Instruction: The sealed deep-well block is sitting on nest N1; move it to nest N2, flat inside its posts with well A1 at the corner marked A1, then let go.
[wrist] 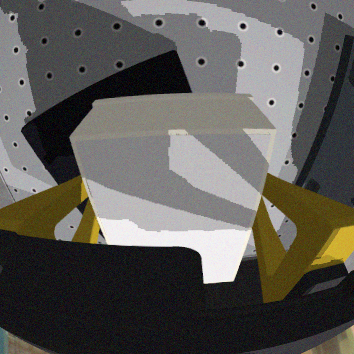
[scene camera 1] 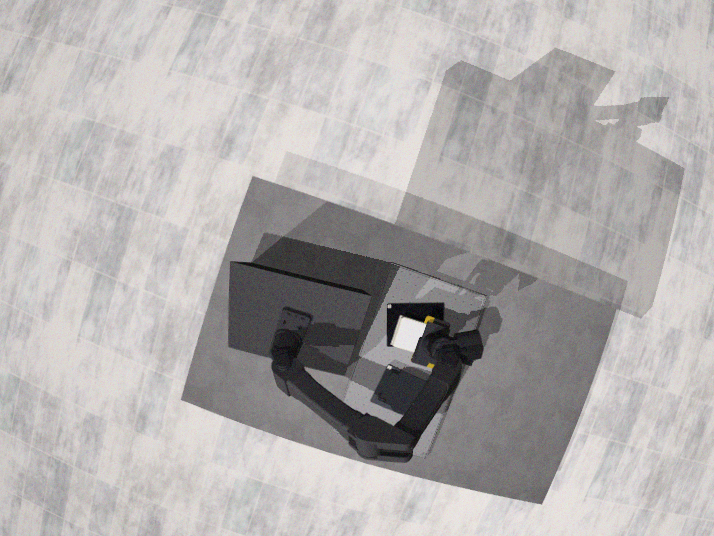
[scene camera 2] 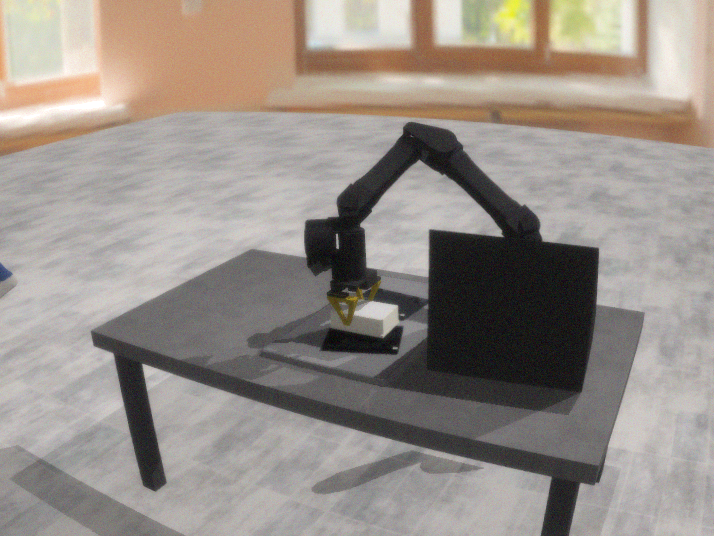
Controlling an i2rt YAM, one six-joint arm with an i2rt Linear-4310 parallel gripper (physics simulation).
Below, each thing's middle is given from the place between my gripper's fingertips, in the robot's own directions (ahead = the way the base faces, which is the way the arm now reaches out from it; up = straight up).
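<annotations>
There's a black nest plate (scene camera 2: 336,340) that's 3 cm behind my hand, 3 cm to the left of it and 3 cm below it. The white deep-well block (scene camera 2: 371,318) is 2 cm behind my hand and 1 cm above it. As for the perforated base plate (scene camera 1: 462,308), my hand is 1 cm past it, 9 cm to the left of it and 4 cm above it.
</annotations>
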